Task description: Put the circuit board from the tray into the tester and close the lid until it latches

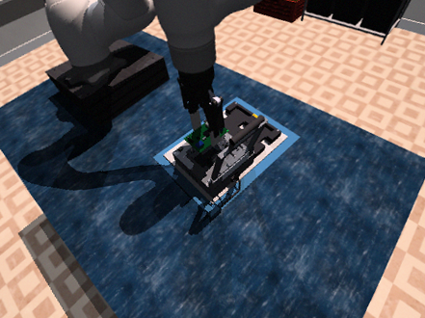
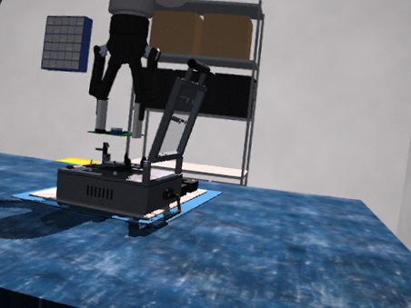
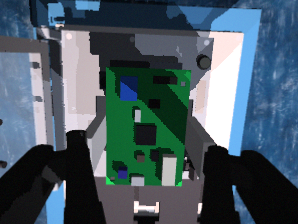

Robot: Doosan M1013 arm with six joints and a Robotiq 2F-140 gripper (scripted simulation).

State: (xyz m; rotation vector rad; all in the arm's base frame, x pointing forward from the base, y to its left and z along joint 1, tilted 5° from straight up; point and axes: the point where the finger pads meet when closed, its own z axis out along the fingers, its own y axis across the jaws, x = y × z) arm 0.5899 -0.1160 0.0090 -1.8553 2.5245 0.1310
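The green circuit board is 2 cm below my hand. From my hand the other things lie so: latch hook 4 cm behind, 7 cm to the left, 7 cm below; then tester lid 12 cm ahead, 4 cm to the right, 3 cm above; then tester plate 1 cm ahead, 8 cm below.
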